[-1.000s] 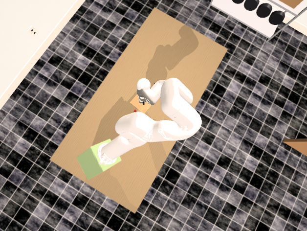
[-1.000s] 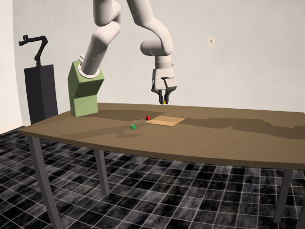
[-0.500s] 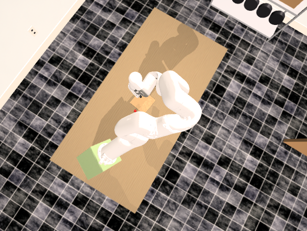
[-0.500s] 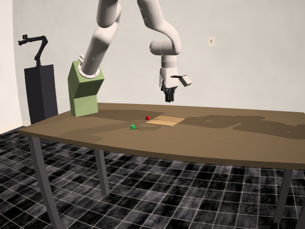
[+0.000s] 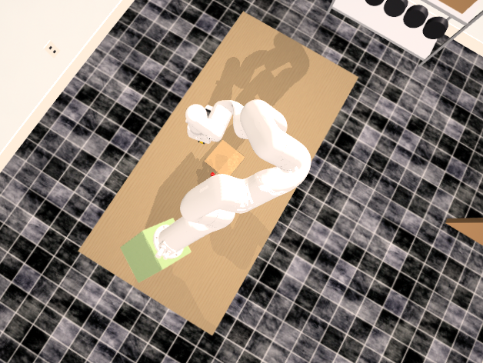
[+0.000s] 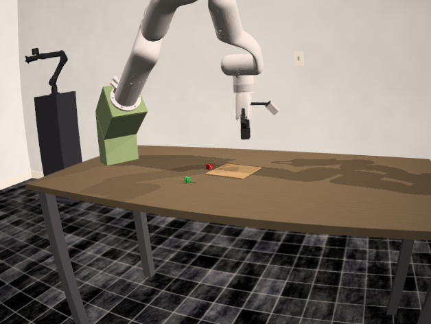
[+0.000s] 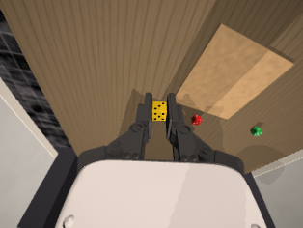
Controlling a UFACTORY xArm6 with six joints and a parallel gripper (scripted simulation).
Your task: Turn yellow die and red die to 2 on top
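Right now the yellow die is 10 mm below my hand and 10 mm behind it. Also, from my hand: red die: 120 mm behind, 100 mm below, 90 mm to the right; then green die: 250 mm to the right, 140 mm behind, 100 mm below; then tan mat: 120 mm to the right, 110 mm below, 20 mm behind.
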